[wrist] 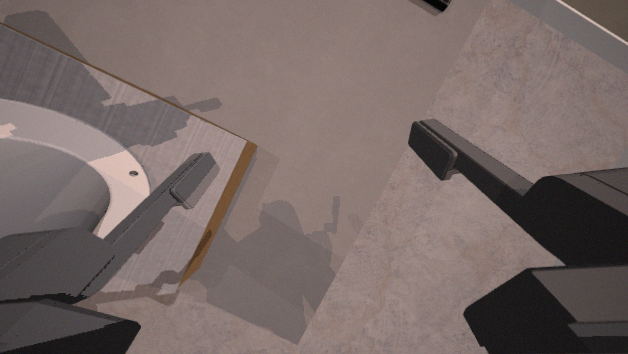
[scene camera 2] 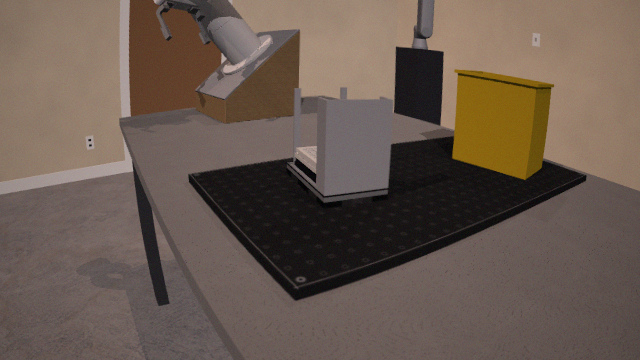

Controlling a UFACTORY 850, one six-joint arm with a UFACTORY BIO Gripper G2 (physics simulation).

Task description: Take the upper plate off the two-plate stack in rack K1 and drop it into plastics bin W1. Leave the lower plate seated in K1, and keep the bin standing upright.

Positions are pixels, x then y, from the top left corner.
yellow bin W1: scene camera 2 501, 121; not seen in the wrist view (out of frame)
